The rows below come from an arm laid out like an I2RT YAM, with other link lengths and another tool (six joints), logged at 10 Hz.
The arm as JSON. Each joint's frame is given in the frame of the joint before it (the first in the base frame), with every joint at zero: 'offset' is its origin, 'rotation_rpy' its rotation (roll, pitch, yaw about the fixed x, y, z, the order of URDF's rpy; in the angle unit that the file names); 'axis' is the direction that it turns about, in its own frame. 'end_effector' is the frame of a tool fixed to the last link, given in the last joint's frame.
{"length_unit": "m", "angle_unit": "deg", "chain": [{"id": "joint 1", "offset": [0.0, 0.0, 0.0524], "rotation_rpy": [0.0, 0.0, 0.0], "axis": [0.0, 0.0, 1.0]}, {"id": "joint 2", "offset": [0.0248, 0.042, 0.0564], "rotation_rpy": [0.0, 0.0, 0.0], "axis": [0.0, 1.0, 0.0]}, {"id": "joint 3", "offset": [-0.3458, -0.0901, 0.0], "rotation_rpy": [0.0, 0.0, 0.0], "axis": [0.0, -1.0, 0.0]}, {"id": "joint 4", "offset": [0.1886, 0.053, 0.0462], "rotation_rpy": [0.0, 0.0, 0.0], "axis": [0.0, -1.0, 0.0]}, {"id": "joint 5", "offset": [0.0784, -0.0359, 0.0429], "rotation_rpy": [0.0, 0.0, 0.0], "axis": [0.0, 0.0, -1.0]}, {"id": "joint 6", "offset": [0.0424, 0.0, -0.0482], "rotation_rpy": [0.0, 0.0, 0.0], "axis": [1.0, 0.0, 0.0]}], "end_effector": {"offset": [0.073, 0.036, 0.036], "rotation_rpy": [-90.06, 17.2, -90.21]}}
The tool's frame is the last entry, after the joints.
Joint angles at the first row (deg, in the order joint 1, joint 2, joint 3, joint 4, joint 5, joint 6):
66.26 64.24 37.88 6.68 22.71 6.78
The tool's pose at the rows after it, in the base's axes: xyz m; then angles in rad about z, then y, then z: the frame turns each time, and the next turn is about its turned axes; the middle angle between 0 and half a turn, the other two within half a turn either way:
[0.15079 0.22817 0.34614 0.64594 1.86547 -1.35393]
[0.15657 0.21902 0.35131 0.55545 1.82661 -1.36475]
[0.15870 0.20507 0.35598 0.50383 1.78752 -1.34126]
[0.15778 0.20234 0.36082 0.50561 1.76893 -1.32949]
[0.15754 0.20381 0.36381 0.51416 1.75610 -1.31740]
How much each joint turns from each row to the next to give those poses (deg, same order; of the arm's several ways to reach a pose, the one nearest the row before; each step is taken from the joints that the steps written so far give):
3.61 1.59 0.88 0.62 8.38 -0.98
0.80 -0.87 -0.43 0.87 6.08 0.26
-0.01 -2.02 -1.50 1.58 3.25 0.70
0.00 -0.71 0.00 0.71 0.10 -0.26
0.00 0.17 -0.09 1.31 -0.35 -0.08

